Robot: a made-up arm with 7 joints. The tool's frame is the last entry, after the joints.
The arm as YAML. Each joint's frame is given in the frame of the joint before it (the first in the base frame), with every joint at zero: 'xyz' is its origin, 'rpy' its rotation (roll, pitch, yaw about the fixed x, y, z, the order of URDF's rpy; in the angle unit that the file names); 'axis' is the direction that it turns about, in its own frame. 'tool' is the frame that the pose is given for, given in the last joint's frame.
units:
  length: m
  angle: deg
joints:
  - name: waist
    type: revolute
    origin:
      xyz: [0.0, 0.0, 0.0]
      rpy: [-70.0, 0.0, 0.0]
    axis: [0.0, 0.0, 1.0]
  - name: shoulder
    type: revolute
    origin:
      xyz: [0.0, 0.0, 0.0]
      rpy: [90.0, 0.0, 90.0]
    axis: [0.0, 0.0, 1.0]
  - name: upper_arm
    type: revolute
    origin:
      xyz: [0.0, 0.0, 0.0]
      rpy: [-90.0, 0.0, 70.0]
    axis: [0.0, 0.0, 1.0]
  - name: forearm
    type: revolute
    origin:
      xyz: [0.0, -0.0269, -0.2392]
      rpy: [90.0, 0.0, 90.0]
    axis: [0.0, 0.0, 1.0]
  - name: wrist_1
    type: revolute
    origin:
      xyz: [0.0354, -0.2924, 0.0]
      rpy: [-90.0, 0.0, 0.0]
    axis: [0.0, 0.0, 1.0]
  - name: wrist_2
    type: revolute
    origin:
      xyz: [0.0, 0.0, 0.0]
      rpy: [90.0, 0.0, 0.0]
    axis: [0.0, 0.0, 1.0]
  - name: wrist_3
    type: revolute
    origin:
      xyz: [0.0, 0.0, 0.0]
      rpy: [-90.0, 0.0, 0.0]
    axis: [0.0, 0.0, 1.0]
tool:
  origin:
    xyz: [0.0, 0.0, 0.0]
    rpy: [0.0, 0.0, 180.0]
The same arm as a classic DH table. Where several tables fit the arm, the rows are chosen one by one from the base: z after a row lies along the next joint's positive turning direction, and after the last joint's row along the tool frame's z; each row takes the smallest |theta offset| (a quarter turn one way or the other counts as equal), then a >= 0, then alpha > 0; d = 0 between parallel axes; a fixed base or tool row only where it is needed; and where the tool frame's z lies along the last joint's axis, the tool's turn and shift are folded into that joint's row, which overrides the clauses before.
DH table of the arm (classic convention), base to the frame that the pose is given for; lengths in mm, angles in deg. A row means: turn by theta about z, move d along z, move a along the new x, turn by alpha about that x. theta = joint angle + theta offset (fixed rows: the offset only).
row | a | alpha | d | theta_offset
base (fixed) | 0.0 | -70.00 | 0.0 | 0.00
waist | 0.0 | 90.00 | 0.0 | 90.00
shoulder | 0.0 | -90.00 | 0.0 | 70.00
upper_arm | 26.9 | -90.00 | -239.2 | -90.00
forearm | -35.4 | 90.00 | 0.0 | 0.00
wrist_1 | 0.0 | -90.00 | -292.4 | 0.00
wrist_2 | 0.0 | 90.00 | 0.0 | 0.00
wrist_3 | 0.0 | 0.00 | 0.0 | 0.00

